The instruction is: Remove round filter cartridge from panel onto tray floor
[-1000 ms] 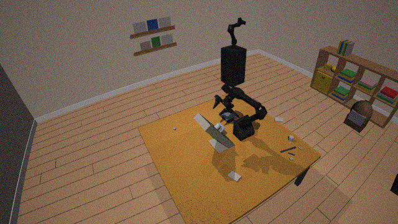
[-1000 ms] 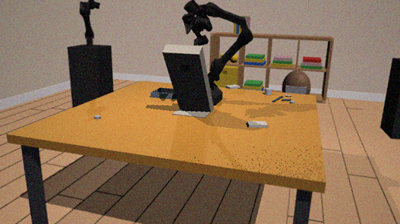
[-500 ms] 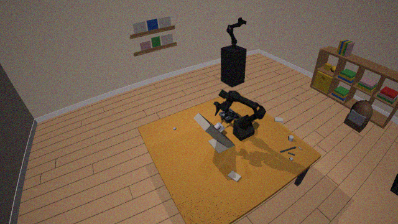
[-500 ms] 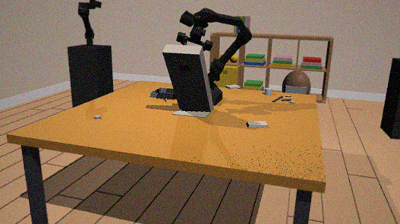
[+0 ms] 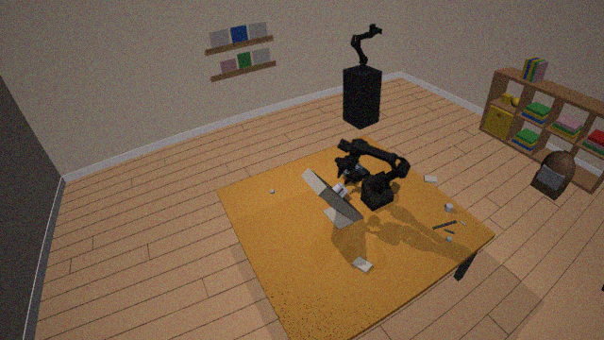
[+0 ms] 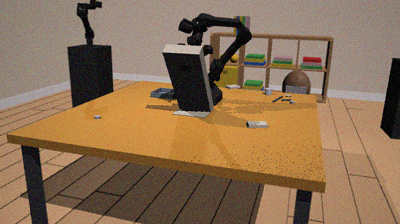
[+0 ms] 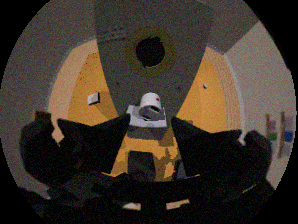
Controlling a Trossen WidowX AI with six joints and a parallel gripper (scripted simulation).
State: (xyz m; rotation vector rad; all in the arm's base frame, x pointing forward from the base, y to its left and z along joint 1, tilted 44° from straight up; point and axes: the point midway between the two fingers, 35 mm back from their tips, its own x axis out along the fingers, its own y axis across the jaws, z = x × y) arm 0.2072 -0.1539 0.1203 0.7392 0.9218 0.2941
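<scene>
The round filter cartridge lies 40 mm below my gripper tip and 20 mm ahead of it. The rest, counted from my gripper tip: grey service panel: 90 mm below, 60 mm ahead; then tray: 330 mm behind, 250 mm to the right, 250 mm below.
</scene>
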